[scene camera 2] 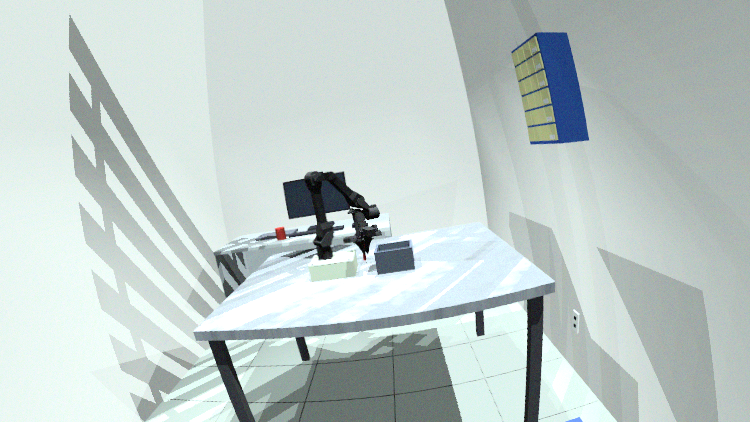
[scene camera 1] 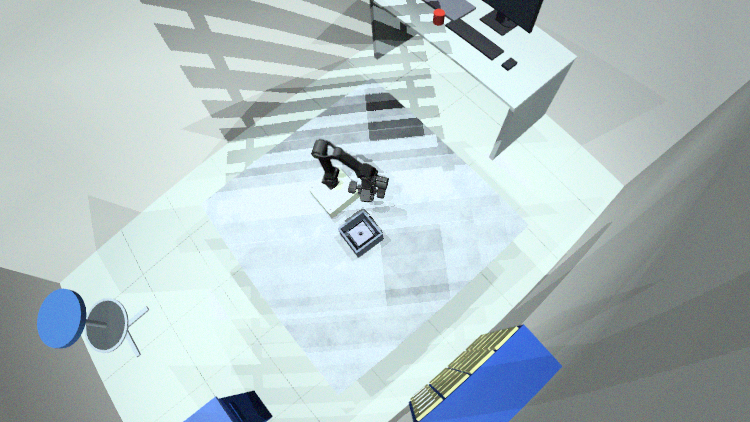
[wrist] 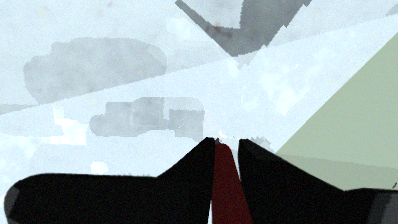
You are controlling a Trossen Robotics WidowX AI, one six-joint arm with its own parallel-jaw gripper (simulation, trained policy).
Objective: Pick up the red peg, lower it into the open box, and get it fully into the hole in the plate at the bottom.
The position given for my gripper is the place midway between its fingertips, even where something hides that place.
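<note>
Through scene camera 1 I can see a grey-blue box (scene camera 1: 362, 216), and scene camera 2 lets me see the box (scene camera 2: 392, 257) too. My own gripper (wrist: 225, 146) is visible to me from the wrist, while the box is out of frame in the wrist view.
</note>
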